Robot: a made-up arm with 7 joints.
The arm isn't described. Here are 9 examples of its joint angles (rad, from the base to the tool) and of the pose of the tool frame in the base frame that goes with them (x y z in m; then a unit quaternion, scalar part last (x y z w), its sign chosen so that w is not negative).
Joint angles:
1: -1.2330 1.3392 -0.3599 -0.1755 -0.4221 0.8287 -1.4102
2: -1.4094 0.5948 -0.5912 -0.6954 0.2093 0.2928 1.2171
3: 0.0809 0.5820 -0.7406 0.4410 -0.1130 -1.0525 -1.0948
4: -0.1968 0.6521 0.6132 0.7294 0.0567 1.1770 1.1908
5: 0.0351 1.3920 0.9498 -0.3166 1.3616 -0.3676 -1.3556
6: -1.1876 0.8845 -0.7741 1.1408 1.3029 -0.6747 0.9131
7: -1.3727 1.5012 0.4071 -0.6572 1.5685 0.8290 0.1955
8: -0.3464 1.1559 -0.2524 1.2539 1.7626 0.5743 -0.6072
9: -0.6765 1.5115 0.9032 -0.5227 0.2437 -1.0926 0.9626
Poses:
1: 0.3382 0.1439 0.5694 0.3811 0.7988 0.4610 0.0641
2: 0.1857 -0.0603 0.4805 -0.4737 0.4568 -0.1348 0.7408
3: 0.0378 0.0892 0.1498 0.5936 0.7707 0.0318 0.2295
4: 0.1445 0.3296 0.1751 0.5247 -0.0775 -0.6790 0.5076
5: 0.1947 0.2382 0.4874 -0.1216 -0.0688 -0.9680 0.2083
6: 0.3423 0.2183 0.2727 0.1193 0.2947 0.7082 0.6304
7: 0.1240 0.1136 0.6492 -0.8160 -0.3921 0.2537 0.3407
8: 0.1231 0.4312 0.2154 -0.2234 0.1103 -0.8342 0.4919
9: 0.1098 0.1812 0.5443 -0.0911 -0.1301 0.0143 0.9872
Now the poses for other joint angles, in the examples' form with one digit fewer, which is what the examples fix.
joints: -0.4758 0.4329 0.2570 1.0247 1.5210 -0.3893 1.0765
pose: 0.189 0.150 0.096 -0.196 0.461 0.760 0.415
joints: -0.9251 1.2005 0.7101 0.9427 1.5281 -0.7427 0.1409
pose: 0.276 0.348 0.433 -0.181 0.315 0.884 0.293
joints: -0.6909 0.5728 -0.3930 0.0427 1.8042 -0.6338 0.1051
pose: 0.264 0.036 0.230 0.261 0.104 0.672 0.685
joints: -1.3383 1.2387 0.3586 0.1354 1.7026 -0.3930 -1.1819
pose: 0.304 0.213 0.634 0.167 -0.195 -0.963 0.085
